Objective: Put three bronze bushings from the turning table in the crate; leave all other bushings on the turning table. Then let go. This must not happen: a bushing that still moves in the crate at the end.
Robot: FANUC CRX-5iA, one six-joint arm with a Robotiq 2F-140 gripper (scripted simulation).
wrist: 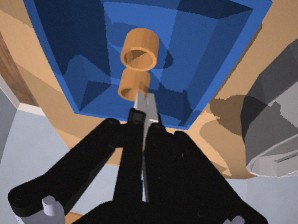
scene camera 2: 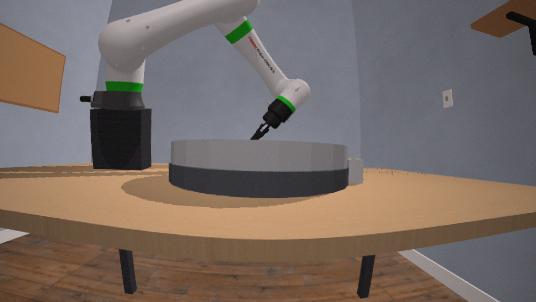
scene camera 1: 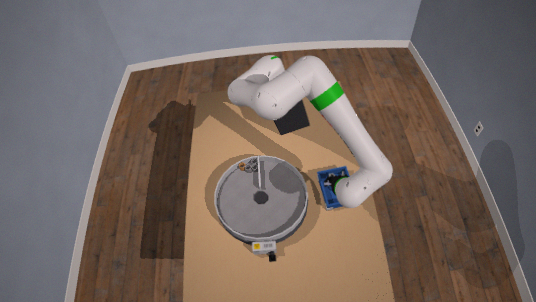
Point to a blue crate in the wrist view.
At 196, 53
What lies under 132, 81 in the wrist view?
A bronze bushing.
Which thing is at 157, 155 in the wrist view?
My gripper.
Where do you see a bronze bushing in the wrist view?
At 138, 39
